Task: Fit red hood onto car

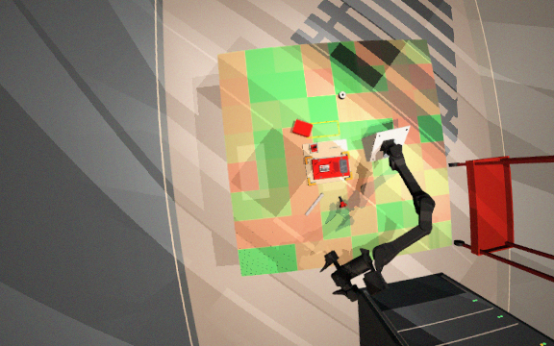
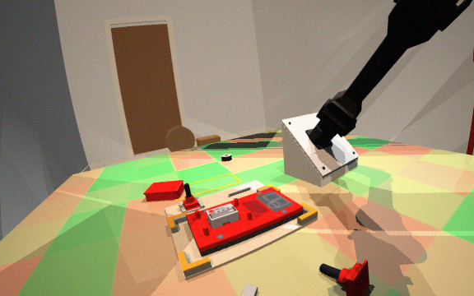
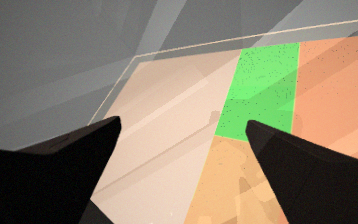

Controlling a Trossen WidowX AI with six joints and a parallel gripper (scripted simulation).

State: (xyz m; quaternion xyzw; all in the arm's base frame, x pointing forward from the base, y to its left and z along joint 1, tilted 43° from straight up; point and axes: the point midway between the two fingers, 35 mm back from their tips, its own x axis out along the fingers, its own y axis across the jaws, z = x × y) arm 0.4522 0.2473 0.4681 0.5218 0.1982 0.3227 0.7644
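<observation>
Now: gripper tip 70 mm past the red hood, 700 mm to the left of it and 260 mm above it. The rest, counted from my gripper tip: white engine block 140 mm behind, 460 mm to the right, 250 mm below; then black ring 330 mm behind, 850 mm to the right, 260 mm below; then grey bar 60 mm behind, 270 mm to the right, 270 mm below.
</observation>
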